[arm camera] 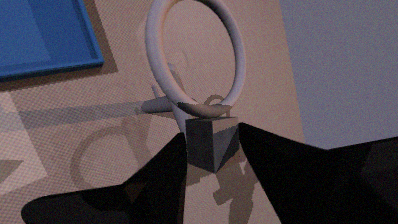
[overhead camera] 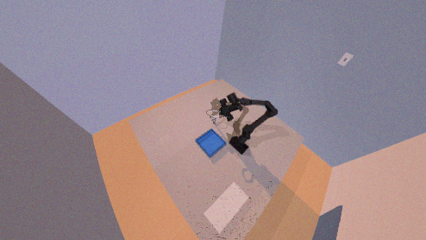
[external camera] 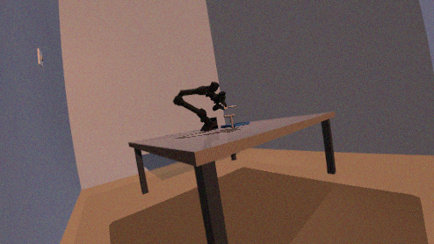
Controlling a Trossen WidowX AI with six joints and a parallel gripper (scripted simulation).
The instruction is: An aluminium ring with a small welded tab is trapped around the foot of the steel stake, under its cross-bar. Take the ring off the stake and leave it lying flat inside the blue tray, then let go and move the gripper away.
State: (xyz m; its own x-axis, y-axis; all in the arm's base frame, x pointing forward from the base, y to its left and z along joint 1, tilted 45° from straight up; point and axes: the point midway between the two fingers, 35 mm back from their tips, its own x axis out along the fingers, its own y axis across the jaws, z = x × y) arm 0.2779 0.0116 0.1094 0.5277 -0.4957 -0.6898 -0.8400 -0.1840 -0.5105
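Now: gripper tip 1 cm short of the aluminium ring, 4 cm to the right of it and 1 cm below it. Round my gripper tip: blue tray (9 cm behind, 20 cm to the left, 15 cm below).
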